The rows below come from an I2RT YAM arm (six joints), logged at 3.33 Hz.
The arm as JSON. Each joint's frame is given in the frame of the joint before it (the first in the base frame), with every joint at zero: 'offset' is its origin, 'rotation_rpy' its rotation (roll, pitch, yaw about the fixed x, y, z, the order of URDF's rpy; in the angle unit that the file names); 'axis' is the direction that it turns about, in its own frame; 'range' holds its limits. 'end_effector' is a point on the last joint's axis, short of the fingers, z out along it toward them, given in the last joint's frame.
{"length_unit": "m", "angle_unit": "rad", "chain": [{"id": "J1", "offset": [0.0, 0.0, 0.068], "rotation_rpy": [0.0, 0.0, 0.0], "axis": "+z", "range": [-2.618, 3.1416]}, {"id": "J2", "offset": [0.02, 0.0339, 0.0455], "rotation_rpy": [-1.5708, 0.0, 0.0], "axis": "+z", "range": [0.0, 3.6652]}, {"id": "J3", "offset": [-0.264, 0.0, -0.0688], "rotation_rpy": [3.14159, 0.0, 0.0], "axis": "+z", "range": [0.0, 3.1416]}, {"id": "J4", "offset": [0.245, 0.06, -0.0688], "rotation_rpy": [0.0, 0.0, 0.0], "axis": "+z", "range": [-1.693, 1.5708]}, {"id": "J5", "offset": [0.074, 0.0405, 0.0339], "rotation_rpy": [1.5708, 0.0, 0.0], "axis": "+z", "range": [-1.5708, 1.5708]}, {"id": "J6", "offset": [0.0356, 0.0, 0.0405], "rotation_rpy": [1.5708, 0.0, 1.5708], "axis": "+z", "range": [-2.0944, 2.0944]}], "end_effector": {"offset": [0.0, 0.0, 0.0], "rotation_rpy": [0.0, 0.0, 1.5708]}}
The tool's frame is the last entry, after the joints.
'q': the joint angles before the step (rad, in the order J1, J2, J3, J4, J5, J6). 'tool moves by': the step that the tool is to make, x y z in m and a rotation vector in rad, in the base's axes. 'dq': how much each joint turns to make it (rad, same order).
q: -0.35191 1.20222 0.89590 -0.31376 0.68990 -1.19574
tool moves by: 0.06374 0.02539 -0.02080 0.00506 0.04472 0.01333
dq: 0.15716 0.25218 0.13658 -0.00800 0.11634 0.11597
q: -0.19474 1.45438 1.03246 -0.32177 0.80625 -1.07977
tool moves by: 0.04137 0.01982 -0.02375 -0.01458 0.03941 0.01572
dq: 0.08354 0.17739 0.09158 0.01218 0.06256 0.04960
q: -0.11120 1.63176 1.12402 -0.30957 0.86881 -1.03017
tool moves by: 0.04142 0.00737 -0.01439 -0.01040 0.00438 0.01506
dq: 0.03205 0.16482 0.13201 0.02326 0.01945 0.00801
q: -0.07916 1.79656 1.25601 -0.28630 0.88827 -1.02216
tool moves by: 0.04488 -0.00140 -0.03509 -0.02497 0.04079 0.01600
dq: 0.00572 0.20637 0.13312 0.06753 0.01372 -0.04236
